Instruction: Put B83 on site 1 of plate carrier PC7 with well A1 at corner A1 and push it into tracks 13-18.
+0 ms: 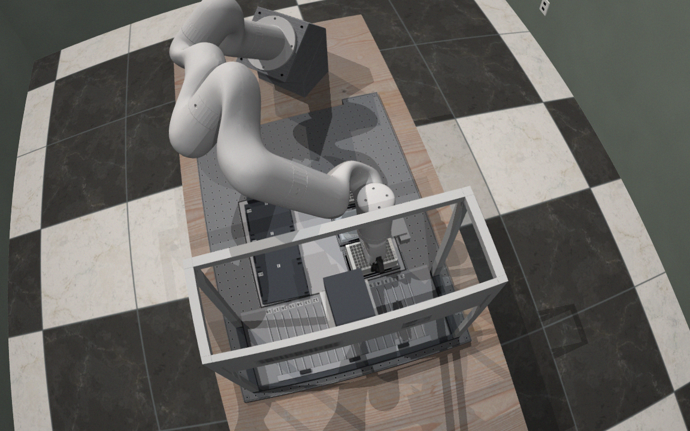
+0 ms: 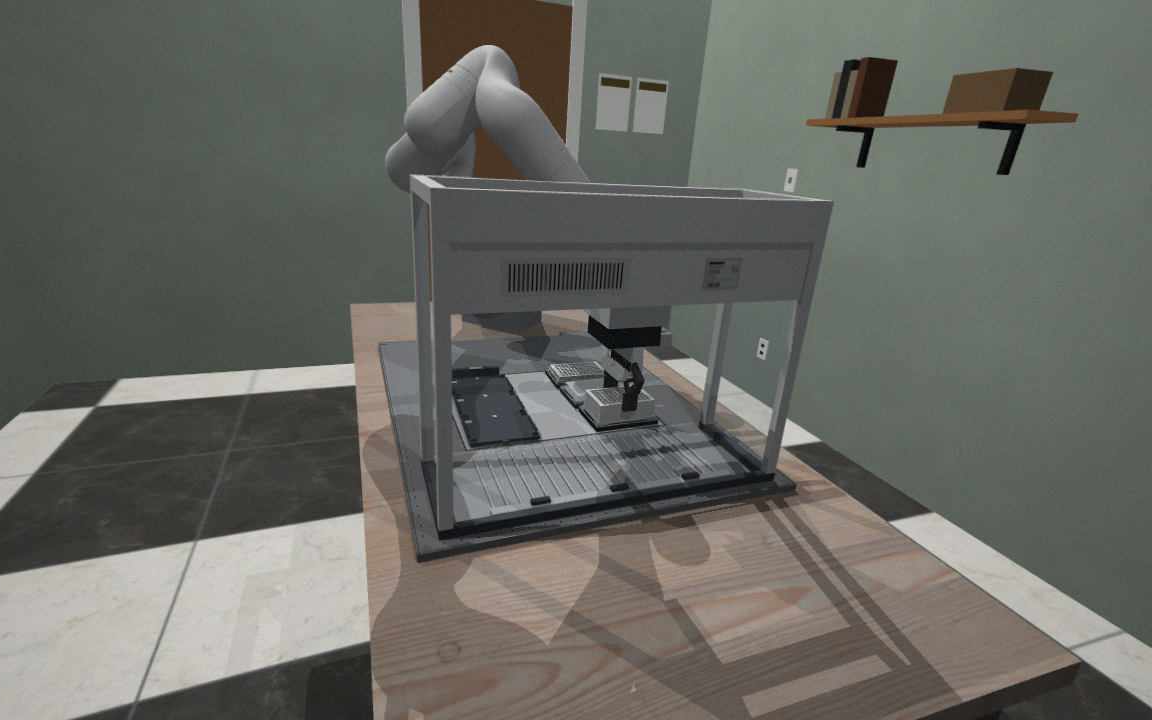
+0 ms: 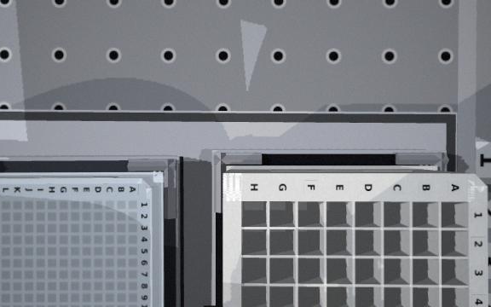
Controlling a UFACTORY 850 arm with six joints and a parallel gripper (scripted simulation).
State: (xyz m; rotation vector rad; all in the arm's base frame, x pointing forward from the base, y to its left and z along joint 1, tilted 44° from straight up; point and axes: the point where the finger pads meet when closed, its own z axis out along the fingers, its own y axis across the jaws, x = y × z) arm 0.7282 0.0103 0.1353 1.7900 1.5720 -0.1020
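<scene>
My hand is 4 cm above the nest S3. Also, from my hand: 96-well plate B38 (21 cm behind, 6 cm to the left, 3 cm below); then plate carrier PC7 (21 cm to the right, 17 cm behind, 3 cm below); then frame bar (42 cm above, 15 cm to the right, 6 cm ahead).
</scene>
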